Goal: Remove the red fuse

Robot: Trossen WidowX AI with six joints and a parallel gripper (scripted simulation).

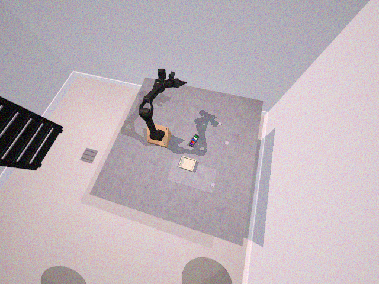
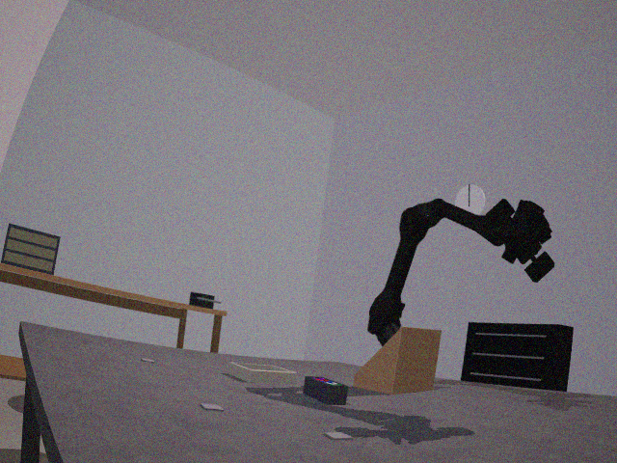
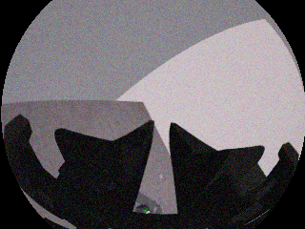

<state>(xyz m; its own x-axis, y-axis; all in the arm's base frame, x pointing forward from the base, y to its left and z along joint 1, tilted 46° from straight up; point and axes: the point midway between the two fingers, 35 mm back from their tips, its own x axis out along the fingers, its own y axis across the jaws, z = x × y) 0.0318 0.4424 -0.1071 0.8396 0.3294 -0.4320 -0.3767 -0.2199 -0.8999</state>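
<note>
My gripper tip is 340 mm to the left of the red fuse, 330 mm above it and 190 mm short of it. From my gripper tip the other things lie so: white fuse: 330 mm below, 300 mm to the right, 200 mm ahead; then blue fuse: 330 mm below, 320 mm to the right, 190 mm ahead; then green fuse: 330 mm below, 280 mm to the right, 200 mm ahead.
</note>
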